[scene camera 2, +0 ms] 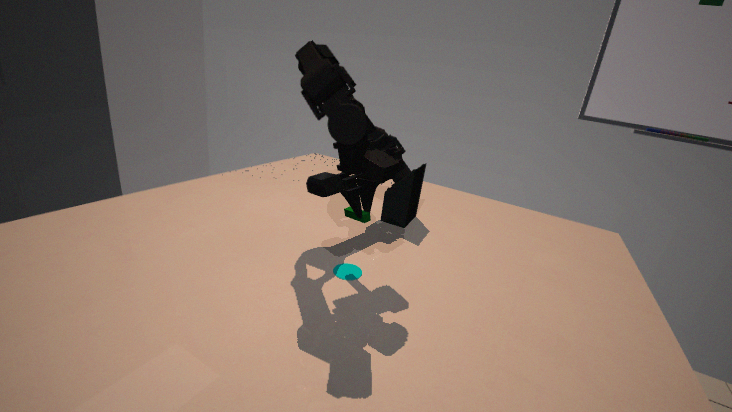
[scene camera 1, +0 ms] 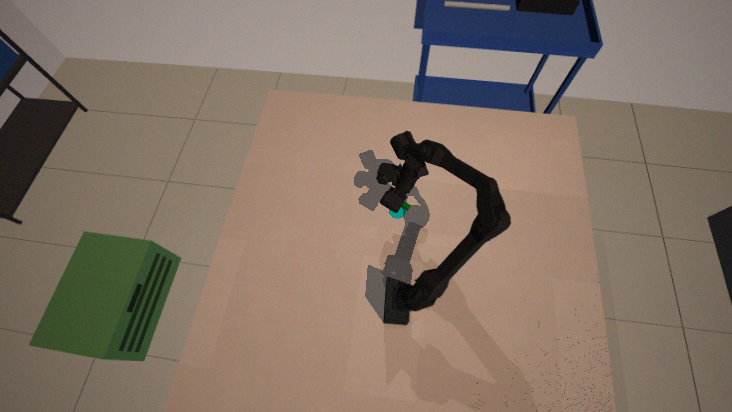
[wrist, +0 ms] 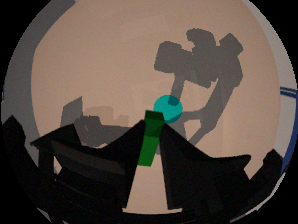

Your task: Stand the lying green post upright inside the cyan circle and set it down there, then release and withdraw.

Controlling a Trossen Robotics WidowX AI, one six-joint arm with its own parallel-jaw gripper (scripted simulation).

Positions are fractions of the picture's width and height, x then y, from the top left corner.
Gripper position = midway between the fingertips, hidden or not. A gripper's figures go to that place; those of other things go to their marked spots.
Scene:
My gripper (wrist: 0.51, 0.56): 10 cm from the lens. A green post (wrist: 0.52, 0.54) is 9 cm from the lens.

